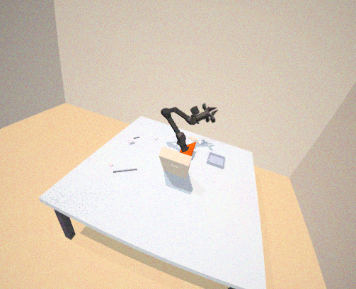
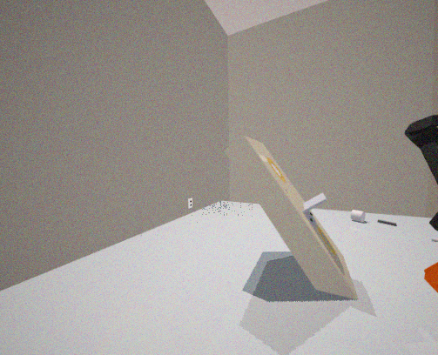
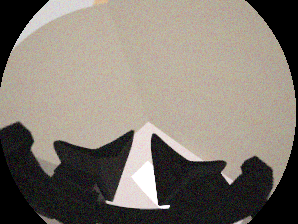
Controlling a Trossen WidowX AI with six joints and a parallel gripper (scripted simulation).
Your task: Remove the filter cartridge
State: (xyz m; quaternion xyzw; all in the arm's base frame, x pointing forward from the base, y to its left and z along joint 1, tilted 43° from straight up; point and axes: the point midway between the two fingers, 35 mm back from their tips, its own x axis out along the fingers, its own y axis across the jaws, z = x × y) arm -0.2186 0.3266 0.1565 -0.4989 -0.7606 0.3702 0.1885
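The round filter cartridge lies 630 mm ahead of my gripper tip, 170 mm to the right of it and 170 mm below it. Also, from my gripper tip: beige service panel 590 mm ahead, 250 mm below, 170 mm to the right; then grey tray 390 mm below, 200 mm ahead, 130 mm to the left.
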